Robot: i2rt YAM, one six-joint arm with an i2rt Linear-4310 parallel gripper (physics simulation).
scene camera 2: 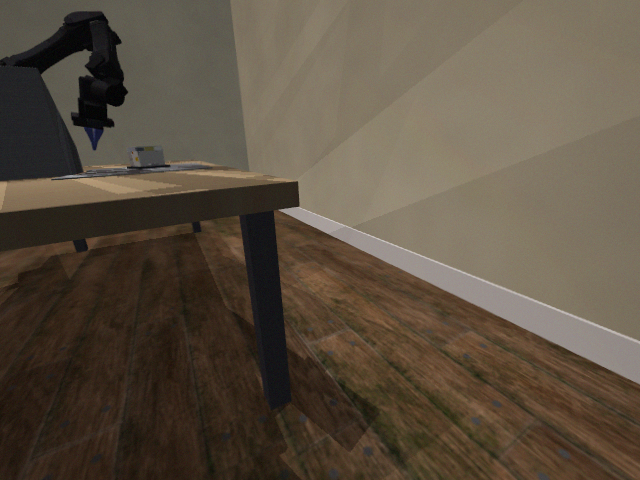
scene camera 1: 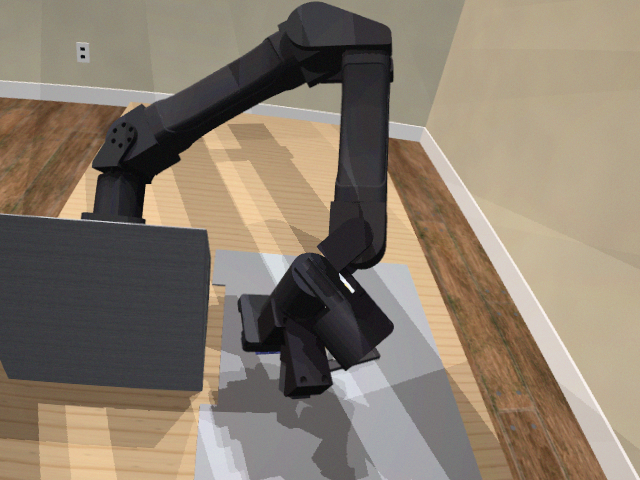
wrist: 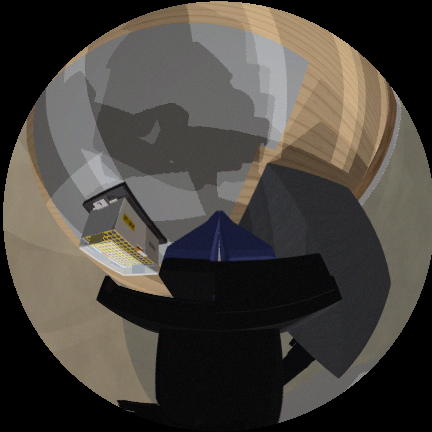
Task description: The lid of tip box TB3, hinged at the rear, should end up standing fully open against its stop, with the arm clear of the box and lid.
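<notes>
A grey tip box with a yellow label stands on a dark base plate. Its yellow dotted rack shows through a clear lid, which looks low over the rack; its exact angle is hard to tell. I cannot read TB3 on the label. In scene camera 1 the wrist hides most of the box. My gripper is shut, its blue fingertips together with nothing between them. It hangs above the mat, pointing down, apart from the box and beside it. In scene camera 1 the fingertips are hidden.
A large dark grey block stands on the side of my gripper away from the box. A grey mat lies under the box on the wooden table. A wall rises beyond the table's right side.
</notes>
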